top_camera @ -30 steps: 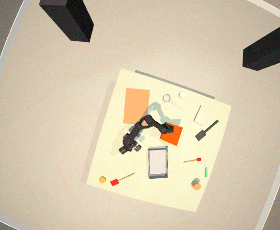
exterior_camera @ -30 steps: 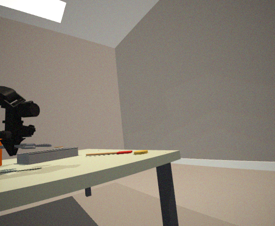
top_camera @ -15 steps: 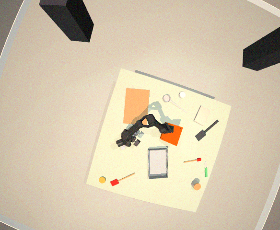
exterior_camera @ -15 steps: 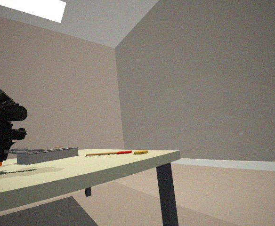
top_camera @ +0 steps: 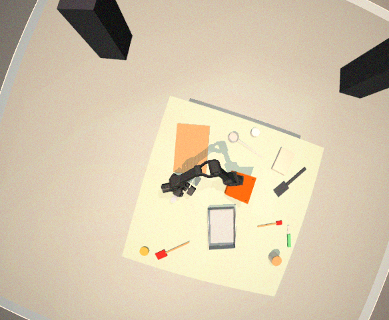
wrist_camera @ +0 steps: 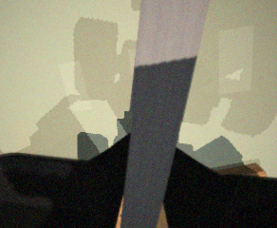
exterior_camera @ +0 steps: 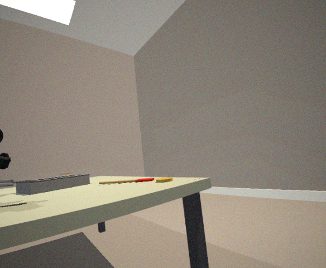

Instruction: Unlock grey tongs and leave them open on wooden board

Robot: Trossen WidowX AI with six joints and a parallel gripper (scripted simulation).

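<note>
Now: the wooden board 260 mm behind my gripper tip, 10 mm to the left of it and 30 mm below it. Round my gripper tip: yellow disc 580 mm ahead, 230 mm to the right, 30 mm below; roasting tin 290 mm ahead, 320 mm to the left, 10 mm below; white disc 450 mm behind, 460 mm to the left, 20 mm below.
</note>
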